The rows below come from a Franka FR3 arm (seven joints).
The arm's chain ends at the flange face. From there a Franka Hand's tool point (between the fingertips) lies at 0.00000 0.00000 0.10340 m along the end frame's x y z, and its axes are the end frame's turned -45 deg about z.
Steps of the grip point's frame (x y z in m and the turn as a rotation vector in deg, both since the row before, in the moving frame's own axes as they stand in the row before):
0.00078 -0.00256 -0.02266 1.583 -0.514 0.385
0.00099 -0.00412 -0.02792 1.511 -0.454 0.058
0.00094 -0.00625 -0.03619 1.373 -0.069 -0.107
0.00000 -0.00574 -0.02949 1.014 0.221 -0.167
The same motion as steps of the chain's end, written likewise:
0.00141 -0.00099 -0.02262 0.756 -1.483 0.385
0.00029 -0.00226 -0.02788 0.747 -1.389 0.058
-0.00191 -0.00342 -0.03616 0.922 -1.020 -0.107
-0.00304 -0.00248 -0.02947 0.873 -0.561 -0.167

